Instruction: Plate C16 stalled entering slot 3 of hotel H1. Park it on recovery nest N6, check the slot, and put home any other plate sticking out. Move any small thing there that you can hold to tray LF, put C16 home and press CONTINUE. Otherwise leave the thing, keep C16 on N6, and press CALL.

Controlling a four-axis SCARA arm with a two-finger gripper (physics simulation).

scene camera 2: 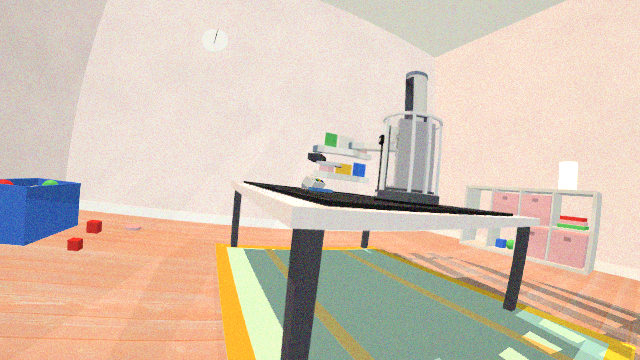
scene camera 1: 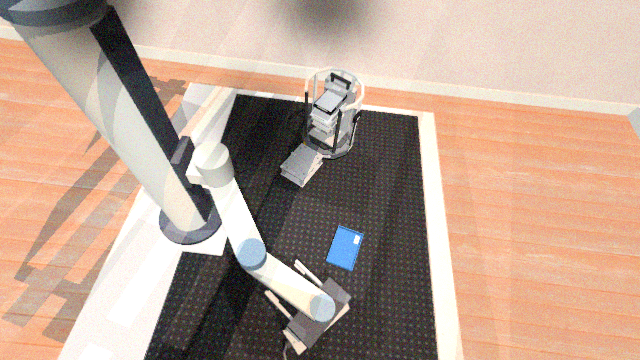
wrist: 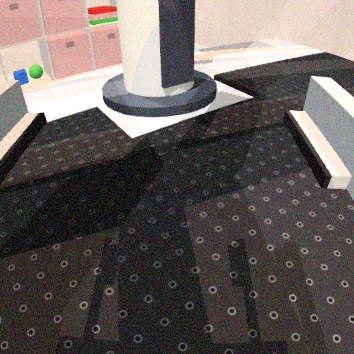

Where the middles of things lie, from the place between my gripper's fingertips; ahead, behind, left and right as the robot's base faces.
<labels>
Right now my hand is 21 cm short of the blue card [scene camera 1: 343, 251], 18 cm to the right of it and 18 cm above it. The rest, counted from my hand: round plate rack [scene camera 2: 411, 145] (72 cm to the left, 10 cm ahead, 1 cm below).
</labels>
